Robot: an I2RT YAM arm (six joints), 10 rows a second.
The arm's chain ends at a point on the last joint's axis. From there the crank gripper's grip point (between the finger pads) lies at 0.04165 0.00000 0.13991 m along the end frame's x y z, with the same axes.
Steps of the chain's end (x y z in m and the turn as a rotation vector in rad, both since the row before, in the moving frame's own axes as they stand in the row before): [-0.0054 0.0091 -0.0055 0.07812 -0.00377 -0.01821]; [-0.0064 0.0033 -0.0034 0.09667 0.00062 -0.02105]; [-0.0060 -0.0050 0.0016 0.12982 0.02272 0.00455]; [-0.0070 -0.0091 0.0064 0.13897 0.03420 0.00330]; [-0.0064 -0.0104 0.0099 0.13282 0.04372 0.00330]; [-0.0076 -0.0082 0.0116 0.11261 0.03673 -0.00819]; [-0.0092 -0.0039 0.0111 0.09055 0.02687 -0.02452]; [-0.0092 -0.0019 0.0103 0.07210 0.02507 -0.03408]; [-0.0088 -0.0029 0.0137 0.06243 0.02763 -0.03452]
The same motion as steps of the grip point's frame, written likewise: [-0.0060 -0.0026 -0.0058 0.07812 -0.00377 -0.01821]; [-0.0065 -0.0111 -0.0041 0.09667 0.00062 -0.02105]; [-0.0028 -0.0229 -0.0005 0.12982 0.02272 0.00455]; [-0.0022 -0.0282 0.0036 0.13897 0.03420 0.00330]; [-0.0003 -0.0287 0.0067 0.13282 0.04372 0.00330]; [-0.0026 -0.0242 0.0091 0.11261 0.03673 -0.00819]; [-0.0056 -0.0176 0.0093 0.09055 0.02687 -0.02452]; [-0.0059 -0.0134 0.0088 0.07210 0.02507 -0.03408]; [-0.0051 -0.0131 0.0122 0.06243 0.02763 -0.03452]
